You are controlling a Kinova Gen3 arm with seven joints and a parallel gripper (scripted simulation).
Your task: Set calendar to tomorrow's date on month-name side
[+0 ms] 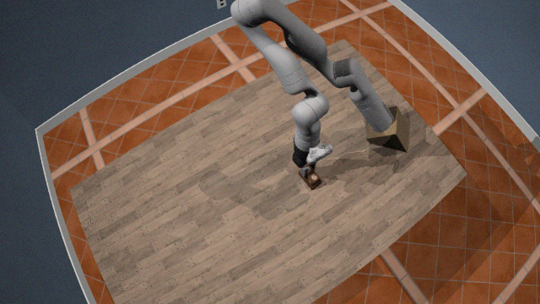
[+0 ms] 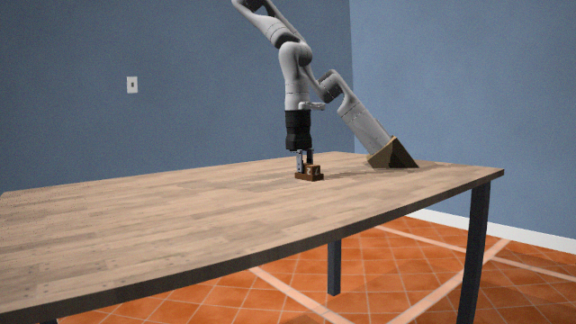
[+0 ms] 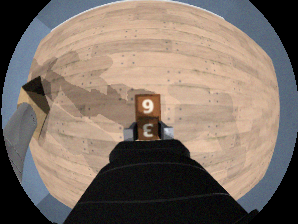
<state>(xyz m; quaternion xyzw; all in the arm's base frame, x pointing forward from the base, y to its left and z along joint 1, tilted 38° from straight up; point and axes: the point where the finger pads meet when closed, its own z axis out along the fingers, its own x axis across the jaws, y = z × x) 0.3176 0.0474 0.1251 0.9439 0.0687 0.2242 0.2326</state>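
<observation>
Right now the dark brown calendar tray is 20 mm to the left of my hand and 30 mm below it.
</observation>
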